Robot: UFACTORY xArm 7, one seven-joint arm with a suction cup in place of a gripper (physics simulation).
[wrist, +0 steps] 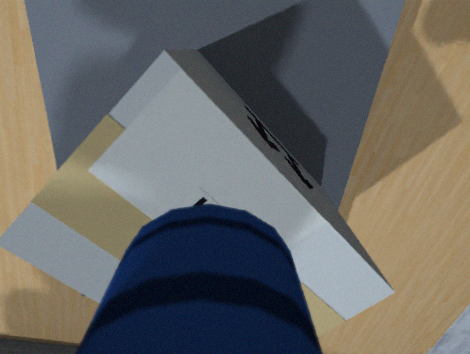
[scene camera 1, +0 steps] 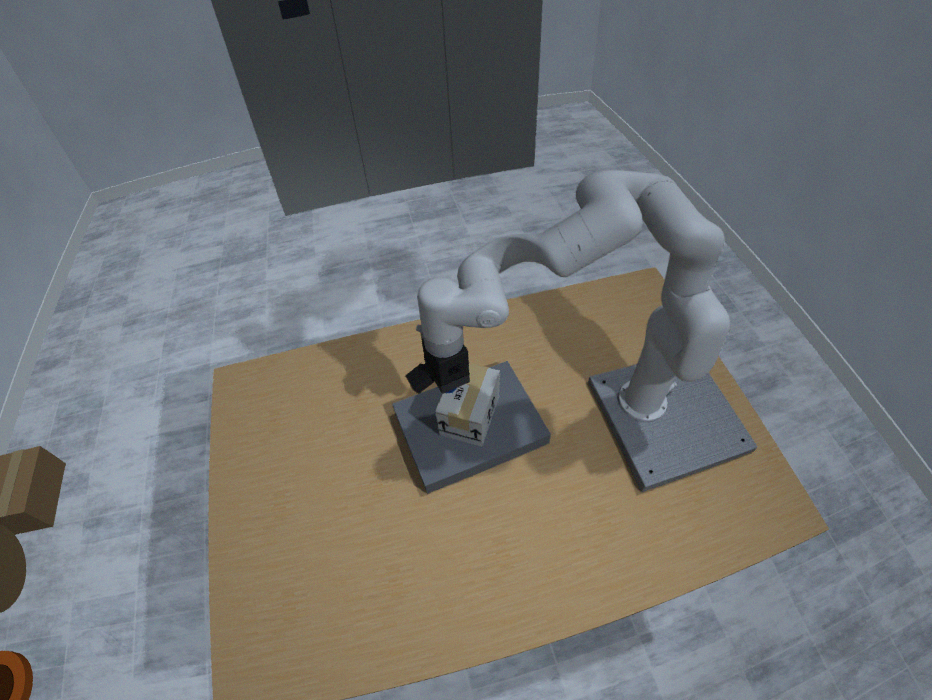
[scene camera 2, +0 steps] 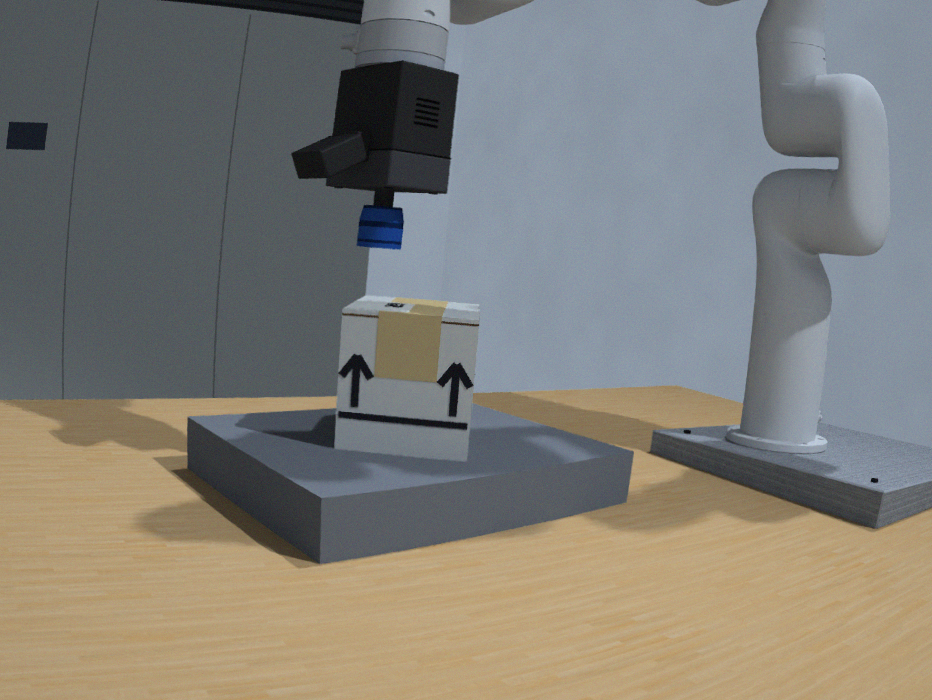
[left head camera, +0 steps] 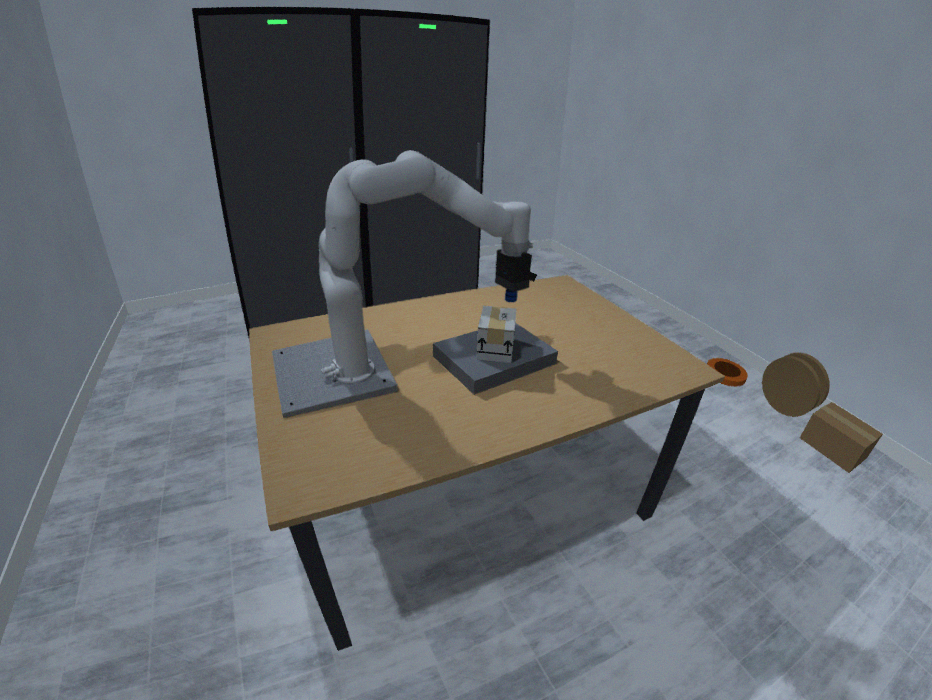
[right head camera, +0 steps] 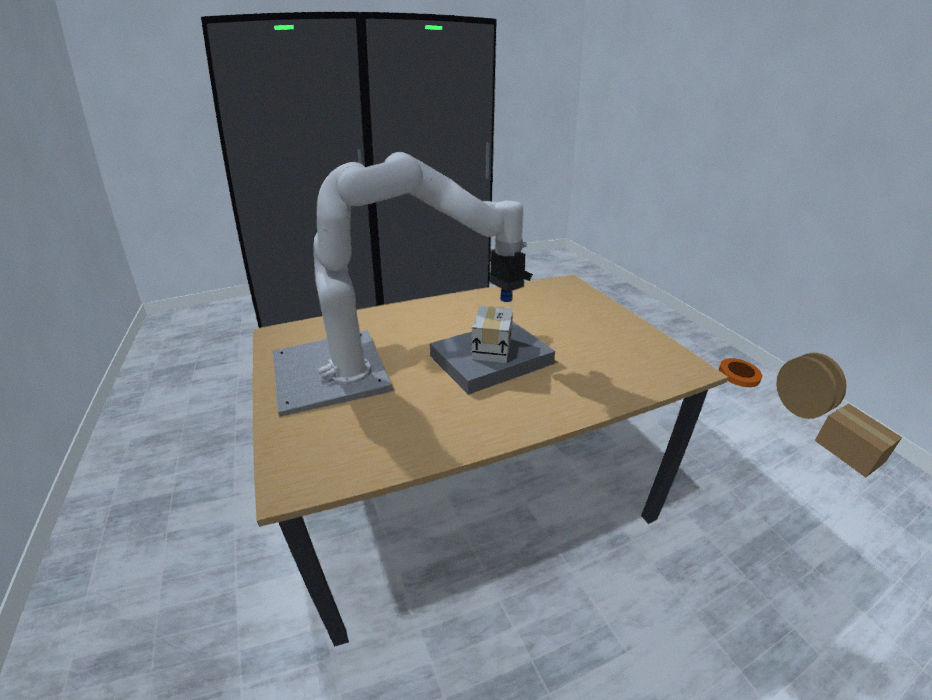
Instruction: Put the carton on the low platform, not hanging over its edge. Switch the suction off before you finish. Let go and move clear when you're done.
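Seen in the pictures: hand, its tool point: (wrist: 209, 276) (scene camera 2: 378, 247) (left head camera: 510, 299) (right head camera: 506, 299); arm's base, origin of its link: (scene camera 1: 642, 400) (scene camera 2: 776, 443) (left head camera: 353, 370) (right head camera: 350, 370).
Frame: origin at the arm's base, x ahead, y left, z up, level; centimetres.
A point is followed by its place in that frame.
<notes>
A white carton with tan tape and black arrows (left head camera: 496, 333) @(x 35.8, y -21.8, z 11.7 cm) (right head camera: 491, 334) @(x 35.9, y -22.0, z 11.3 cm) (scene camera 1: 468, 406) @(x 42.6, y -12.9, z 13.2 cm) (scene camera 2: 406, 376) @(x 45.8, y -11.4, z 8.4 cm) (wrist: 185, 140) @(x 46.8, y -15.7, z 13.2 cm) stands upright and flat on the low grey platform (left head camera: 527, 367) @(x 44.0, y -27.9, z 0.1 cm) (right head camera: 525, 366) @(x 44.8, y -27.9, z 0.3 cm) (scene camera 1: 519, 435) @(x 33.1, y -6.1, z 2.1 cm) (scene camera 2: 482, 512) @(x 43.9, y -4.0, z -0.8 cm) (wrist: 350, 60) @(x 49.3, y -25.7, z 2.1 cm). Its visible base lies inside the platform's edges, turned at an angle to them. My gripper, a blue suction cup (left head camera: 510, 296) (right head camera: 506, 296) (scene camera 2: 379, 247) (wrist: 207, 240), hangs above the carton with a clear gap in scene camera 2, holding nothing. In scene camera 1 the cup is mostly hidden behind the carton and the black tool body.
The arm's base plate (left head camera: 316, 384) @(x -11.8, y 0.3, z -0.4 cm) (right head camera: 316, 382) @(x -10.7, y 0.3, z -0.4 cm) (scene camera 1: 693, 444) @(x -3.2, y 16.5, z 0.4 cm) (scene camera 2: 851, 482) @(x 13.4, y 15.0, z 0.9 cm) is fixed on the wooden table (left head camera: 421, 421) @(x 6.2, y -27.9, z -2.7 cm) (scene camera 1: 339, 565) @(x 82.7, y 1.6, z -2.7 cm) beside the platform. An orange ring (left head camera: 708, 363), a round brown object (left head camera: 791, 384) and a brown box (left head camera: 840, 437) are beyond the table's right side.
</notes>
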